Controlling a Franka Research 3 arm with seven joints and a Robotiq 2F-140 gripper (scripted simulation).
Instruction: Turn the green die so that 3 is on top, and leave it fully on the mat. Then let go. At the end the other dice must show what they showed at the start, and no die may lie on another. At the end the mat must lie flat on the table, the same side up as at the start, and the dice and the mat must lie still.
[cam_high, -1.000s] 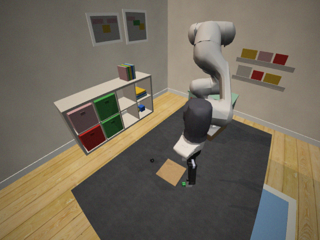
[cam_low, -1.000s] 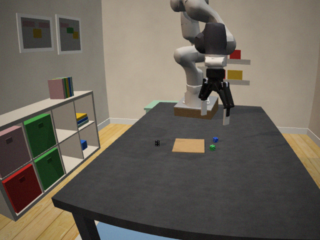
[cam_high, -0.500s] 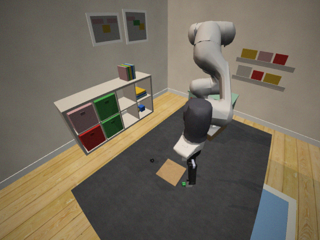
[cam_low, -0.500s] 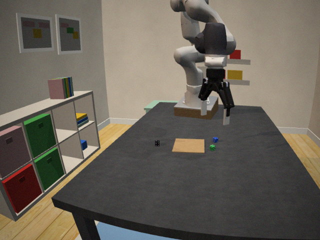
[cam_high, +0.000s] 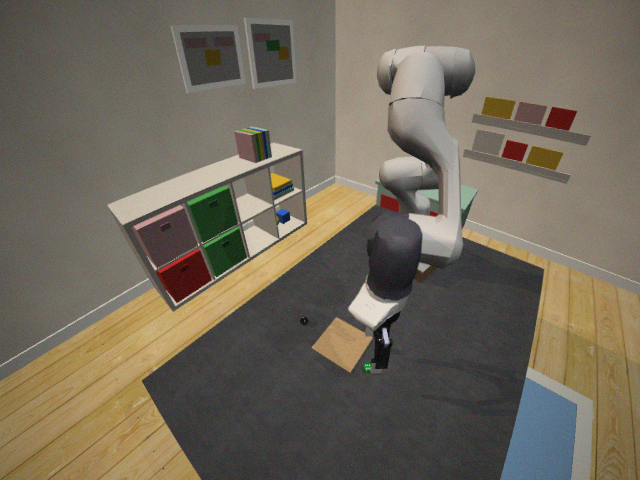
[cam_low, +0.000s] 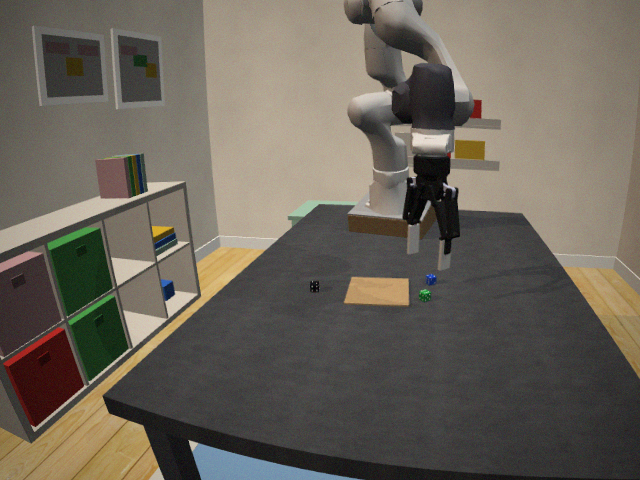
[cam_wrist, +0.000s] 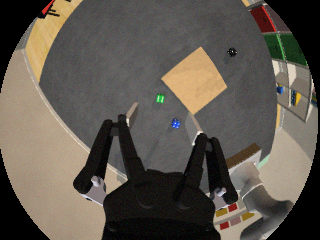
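The green die lies 100 mm below my hand and 10 mm ahead of it. Round my hand: blue die 100 mm below, 80 mm behind, 10 mm to the left; then tan mat 110 mm to the right, 110 mm below, 10 mm behind; then black die 250 mm to the right, 100 mm below, 20 mm ahead.
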